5 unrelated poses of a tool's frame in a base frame.
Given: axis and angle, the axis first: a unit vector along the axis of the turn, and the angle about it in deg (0 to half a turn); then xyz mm.
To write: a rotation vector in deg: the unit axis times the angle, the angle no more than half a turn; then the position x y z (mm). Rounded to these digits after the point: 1 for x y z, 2 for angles.
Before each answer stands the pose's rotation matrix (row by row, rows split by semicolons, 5 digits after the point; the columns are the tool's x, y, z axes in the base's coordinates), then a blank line. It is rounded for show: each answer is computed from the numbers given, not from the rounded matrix.
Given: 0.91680 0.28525 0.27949 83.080 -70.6 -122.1 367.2
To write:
0.85973 -0.04745 0.50853; 0.50746 0.19205 -0.84000; -0.05781 0.98024 0.18919

76.17 23.70 23.22 -70.6 -122.1 367.2
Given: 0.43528 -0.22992 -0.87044 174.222 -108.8 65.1 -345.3
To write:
-0.61694 -0.11202 -0.77899; -0.28728 -0.88946 0.35543; -0.73270 0.44307 0.51657

75.84 -40.06 -151.65 -108.8 65.1 -345.3
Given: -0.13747 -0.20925 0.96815 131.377 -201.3 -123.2 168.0
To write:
-0.62962 -0.67870 -0.37808; 0.77426 -0.58828 -0.23334; -0.06405 -0.43965 0.89588

-18.06 -27.49 127.19 -201.3 -123.2 168.0
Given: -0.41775 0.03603 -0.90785 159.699 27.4 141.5 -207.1
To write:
-0.59969 0.28581 0.74745; -0.34415 -0.93537 0.08155; 0.72245 -0.20833 0.65930

-66.71 5.75 -144.98 27.4 141.5 -207.1
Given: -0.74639 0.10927 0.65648 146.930 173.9 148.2 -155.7
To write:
0.18594 -0.50812 -0.84098; 0.20831 -0.81606 0.53912; -0.96022 -0.27543 -0.04589

-109.67 16.06 96.46 173.9 148.2 -155.7
